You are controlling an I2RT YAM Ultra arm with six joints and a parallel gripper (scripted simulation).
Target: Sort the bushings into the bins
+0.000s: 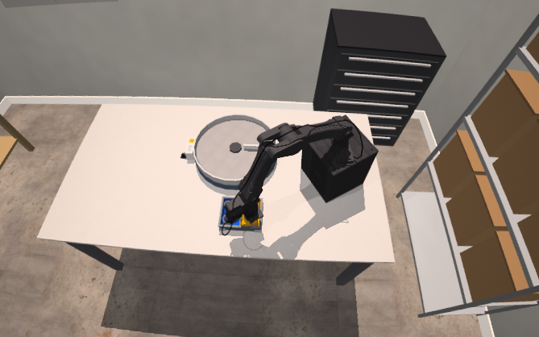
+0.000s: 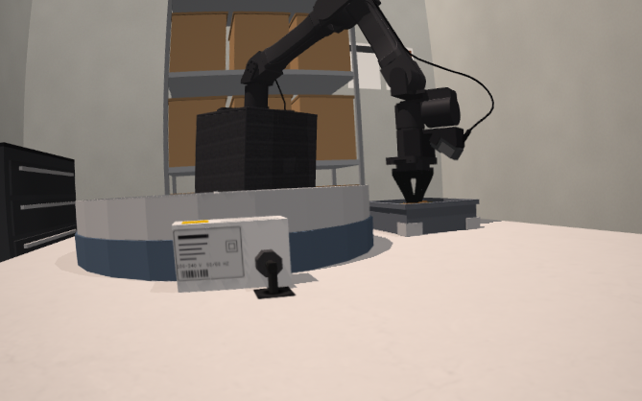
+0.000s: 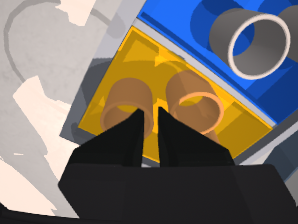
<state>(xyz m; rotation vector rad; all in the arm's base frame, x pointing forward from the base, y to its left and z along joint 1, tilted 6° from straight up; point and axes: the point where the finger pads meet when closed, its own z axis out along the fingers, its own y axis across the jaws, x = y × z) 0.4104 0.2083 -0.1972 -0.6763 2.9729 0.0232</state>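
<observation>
Now: hand 2 cm to the left of the yellow bin and 2 cm above it. From my hand the other things lie so: blue bin 9 cm ahead, 3 cm to the right, 2 cm below; then round grey turntable 38 cm to the right, 6 cm ahead, 1 cm above.
</observation>
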